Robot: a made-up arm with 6 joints. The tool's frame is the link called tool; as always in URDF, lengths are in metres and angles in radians. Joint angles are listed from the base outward. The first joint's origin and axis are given. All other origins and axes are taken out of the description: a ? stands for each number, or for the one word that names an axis. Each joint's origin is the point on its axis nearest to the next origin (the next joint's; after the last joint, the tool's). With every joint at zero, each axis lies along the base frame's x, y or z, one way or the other. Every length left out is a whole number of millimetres.
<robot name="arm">
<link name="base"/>
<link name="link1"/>
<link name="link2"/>
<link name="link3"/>
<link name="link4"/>
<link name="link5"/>
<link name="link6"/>
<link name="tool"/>
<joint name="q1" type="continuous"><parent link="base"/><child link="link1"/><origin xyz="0 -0.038 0.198"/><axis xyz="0 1 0"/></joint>
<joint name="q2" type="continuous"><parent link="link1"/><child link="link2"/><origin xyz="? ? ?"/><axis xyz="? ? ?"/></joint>
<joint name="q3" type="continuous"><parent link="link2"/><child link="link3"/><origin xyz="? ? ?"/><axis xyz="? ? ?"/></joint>
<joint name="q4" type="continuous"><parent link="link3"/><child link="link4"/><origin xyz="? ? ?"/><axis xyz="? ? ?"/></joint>
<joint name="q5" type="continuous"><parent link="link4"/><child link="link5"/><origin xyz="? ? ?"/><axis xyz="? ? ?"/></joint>
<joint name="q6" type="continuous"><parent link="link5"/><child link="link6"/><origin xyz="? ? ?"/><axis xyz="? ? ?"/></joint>
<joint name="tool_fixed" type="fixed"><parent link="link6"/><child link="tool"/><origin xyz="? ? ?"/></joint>
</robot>
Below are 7 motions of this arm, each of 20 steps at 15 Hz.
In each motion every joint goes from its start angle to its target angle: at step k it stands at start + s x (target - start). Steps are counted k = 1, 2, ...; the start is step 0. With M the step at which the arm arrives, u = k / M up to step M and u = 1 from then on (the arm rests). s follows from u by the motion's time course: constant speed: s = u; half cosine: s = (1 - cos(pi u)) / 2; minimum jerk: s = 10 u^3 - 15 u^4 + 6 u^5.
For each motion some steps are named. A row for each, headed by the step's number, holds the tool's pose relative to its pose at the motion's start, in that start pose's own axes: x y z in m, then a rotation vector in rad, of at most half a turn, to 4 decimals.
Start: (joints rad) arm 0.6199 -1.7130 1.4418 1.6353 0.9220 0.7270
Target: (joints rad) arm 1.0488 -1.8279 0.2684 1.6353 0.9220 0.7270
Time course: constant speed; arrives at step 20
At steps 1, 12, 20:
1: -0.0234 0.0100 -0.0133 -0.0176 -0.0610 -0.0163
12: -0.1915 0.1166 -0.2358 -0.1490 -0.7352 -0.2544
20: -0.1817 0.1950 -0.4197 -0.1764 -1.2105 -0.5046

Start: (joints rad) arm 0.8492 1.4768 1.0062 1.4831 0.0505 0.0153
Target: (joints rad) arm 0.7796 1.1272 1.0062 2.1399 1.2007 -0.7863
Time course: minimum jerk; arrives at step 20
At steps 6, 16, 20:
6: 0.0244 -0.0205 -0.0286 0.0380 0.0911 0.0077
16: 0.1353 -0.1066 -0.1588 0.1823 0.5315 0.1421
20: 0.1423 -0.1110 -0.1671 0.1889 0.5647 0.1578

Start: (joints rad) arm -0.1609 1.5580 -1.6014 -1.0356 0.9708 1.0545
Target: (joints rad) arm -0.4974 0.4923 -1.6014 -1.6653 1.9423 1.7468
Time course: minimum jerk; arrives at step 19
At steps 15, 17, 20:
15: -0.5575 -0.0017 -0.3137 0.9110 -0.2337 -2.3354
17: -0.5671 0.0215 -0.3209 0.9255 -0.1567 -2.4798
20: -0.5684 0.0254 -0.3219 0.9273 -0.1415 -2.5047

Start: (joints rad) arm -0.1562 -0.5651 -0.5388 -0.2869 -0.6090 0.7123
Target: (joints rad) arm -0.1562 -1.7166 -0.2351 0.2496 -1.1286 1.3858
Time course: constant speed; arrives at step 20
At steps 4, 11, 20:
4: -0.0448 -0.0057 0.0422 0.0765 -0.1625 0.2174
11: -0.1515 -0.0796 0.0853 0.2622 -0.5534 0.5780
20: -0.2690 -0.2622 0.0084 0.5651 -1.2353 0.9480

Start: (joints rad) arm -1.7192 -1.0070 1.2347 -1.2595 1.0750 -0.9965
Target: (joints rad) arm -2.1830 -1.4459 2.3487 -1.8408 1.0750 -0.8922
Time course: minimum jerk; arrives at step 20
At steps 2, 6, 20:
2: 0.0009 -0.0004 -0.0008 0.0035 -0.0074 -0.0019
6: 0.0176 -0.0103 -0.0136 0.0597 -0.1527 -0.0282
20: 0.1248 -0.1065 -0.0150 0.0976 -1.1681 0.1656

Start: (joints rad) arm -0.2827 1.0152 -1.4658 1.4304 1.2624 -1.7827
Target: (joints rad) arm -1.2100 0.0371 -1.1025 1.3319 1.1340 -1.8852
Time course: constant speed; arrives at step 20
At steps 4, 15, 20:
4: -0.0148 0.1195 0.0153 0.0748 0.0005 0.2300
15: -0.2068 0.3569 0.1427 0.1006 -0.1877 0.8043
20: -0.3401 0.3988 0.1959 0.0324 -0.3610 0.9941

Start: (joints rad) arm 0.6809 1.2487 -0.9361 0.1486 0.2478 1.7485
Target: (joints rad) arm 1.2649 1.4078 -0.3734 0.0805 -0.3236 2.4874
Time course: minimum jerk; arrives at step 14
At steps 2, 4, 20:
2: 0.0060 -0.0026 0.0005 0.0105 0.0009 0.0208
4: 0.0372 -0.0167 0.0012 0.0728 0.0034 0.1277
20: 0.2481 -0.1020 -0.1099 0.8120 0.0001 0.6923

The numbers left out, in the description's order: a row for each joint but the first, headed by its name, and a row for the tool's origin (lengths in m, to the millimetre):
q2: xyz -0.076 0 0.083, axis 0 0 -1
q3: xyz 0.275 -0.029 0, axis 0 1 0
q4: xyz -0.341 0 -0.028, axis -1 0 0
q5: xyz 0 0.117 -0.06, axis 1 0 0
q6: xyz 0 -0.016 0.029, axis 0 -1 0
tool: xyz 0.117 0 0.24

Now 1 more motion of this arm.
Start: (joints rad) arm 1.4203 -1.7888 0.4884 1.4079 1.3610 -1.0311
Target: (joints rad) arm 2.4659 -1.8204 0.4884 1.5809 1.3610 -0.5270
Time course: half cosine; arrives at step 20
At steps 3, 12, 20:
3: -0.0087 -0.0025 0.0031 -0.0025 -0.0412 0.0472
12: -0.0880 -0.0779 0.0091 0.0665 -0.5084 0.5629
20: -0.0981 -0.1514 -0.0103 0.1905 -0.7758 0.8504

